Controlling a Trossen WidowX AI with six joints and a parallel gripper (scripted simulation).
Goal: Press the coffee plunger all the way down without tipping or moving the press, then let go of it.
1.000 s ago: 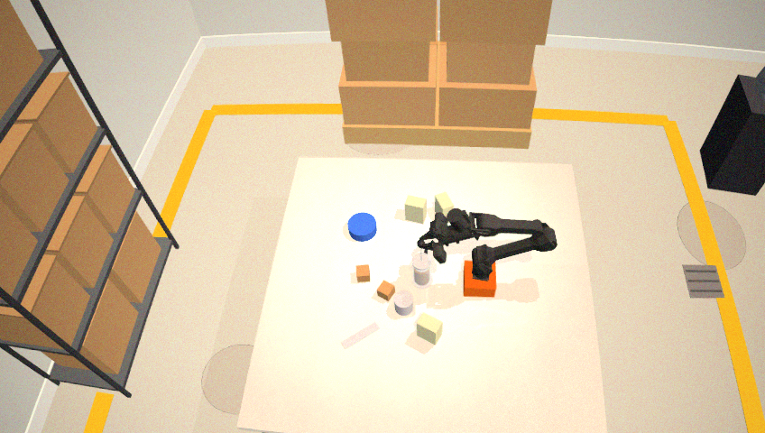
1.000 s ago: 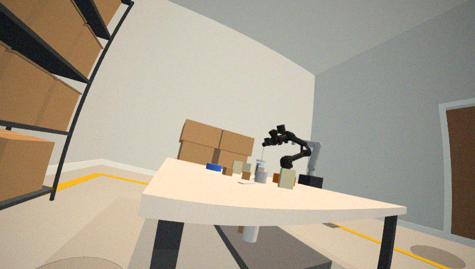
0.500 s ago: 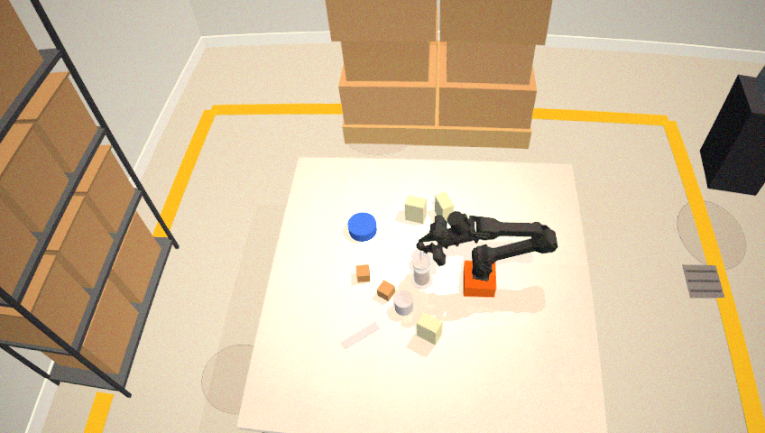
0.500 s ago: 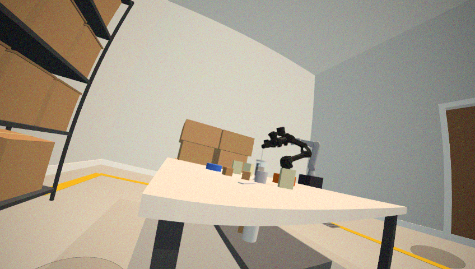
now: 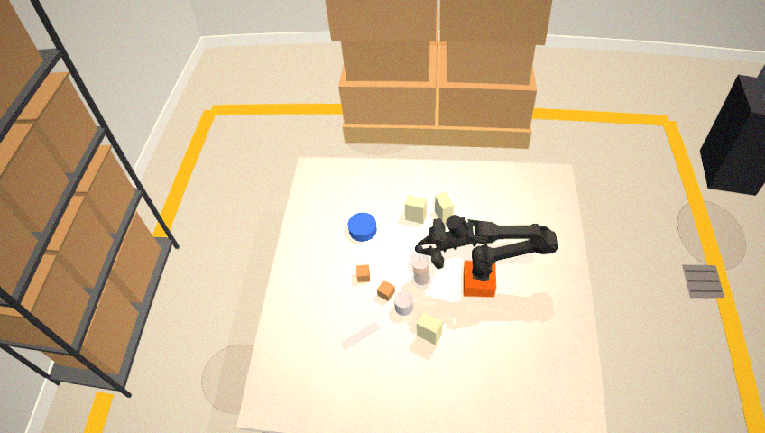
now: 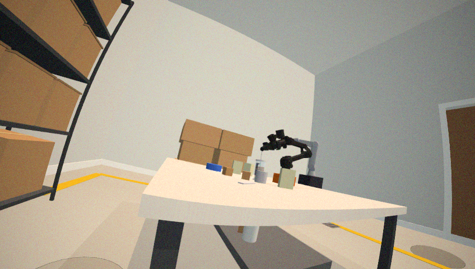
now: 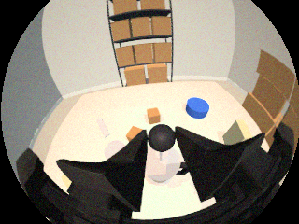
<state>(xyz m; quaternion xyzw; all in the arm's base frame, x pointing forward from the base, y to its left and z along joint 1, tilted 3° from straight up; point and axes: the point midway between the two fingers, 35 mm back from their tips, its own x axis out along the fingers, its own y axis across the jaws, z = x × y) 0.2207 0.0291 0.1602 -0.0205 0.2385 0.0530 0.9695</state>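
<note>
The coffee press lies 110 mm below my gripper tip, 20 mm to the right of it and 10 mm behind it. Also, from my gripper tip: flat strip: 280 mm to the left, 220 mm below, 170 mm ahead; then grey cylinder: 190 mm below, 130 mm to the left, 30 mm ahead; then blue disc: 270 mm ahead, 200 mm to the right, 200 mm below.
</note>
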